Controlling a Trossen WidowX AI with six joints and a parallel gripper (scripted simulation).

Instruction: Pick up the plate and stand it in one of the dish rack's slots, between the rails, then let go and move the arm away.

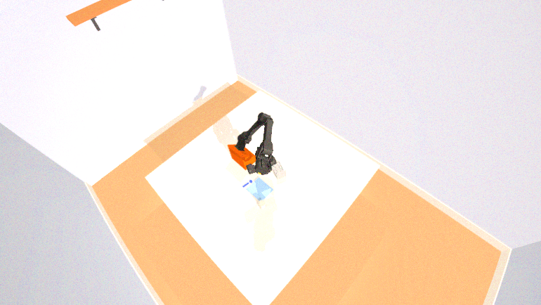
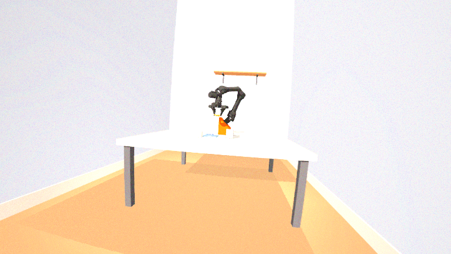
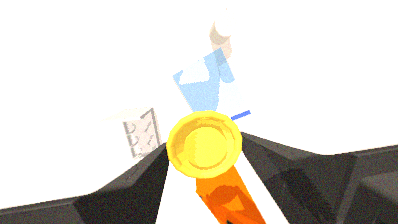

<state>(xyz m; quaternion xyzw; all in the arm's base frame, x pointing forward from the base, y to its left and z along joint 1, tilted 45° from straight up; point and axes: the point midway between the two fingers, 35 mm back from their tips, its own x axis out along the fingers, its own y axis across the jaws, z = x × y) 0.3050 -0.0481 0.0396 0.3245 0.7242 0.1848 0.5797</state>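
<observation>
The dish rack is 17 cm below my gripper tip, 15 cm to the left of it and 2 cm behind it. Round my gripper tip: blue utensil 19 cm below, 9 cm to the right, 8 cm behind; then yellow plate 1 cm above.
</observation>
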